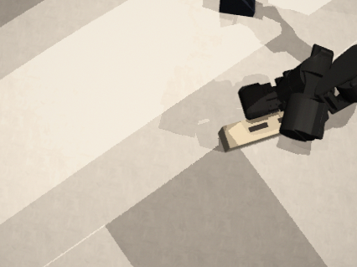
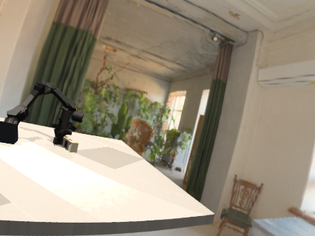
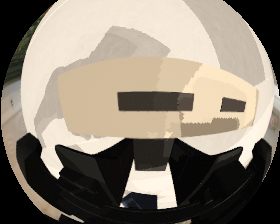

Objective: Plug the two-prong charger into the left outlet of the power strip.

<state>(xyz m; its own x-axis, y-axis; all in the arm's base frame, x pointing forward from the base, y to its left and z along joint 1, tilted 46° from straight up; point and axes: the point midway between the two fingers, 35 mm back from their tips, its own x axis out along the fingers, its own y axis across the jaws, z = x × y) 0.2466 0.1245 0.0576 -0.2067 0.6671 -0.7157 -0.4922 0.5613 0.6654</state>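
Now: gripper tip 2 cm short of the black two-prong charger, 1 cm to the right of it and 1 cm below it.
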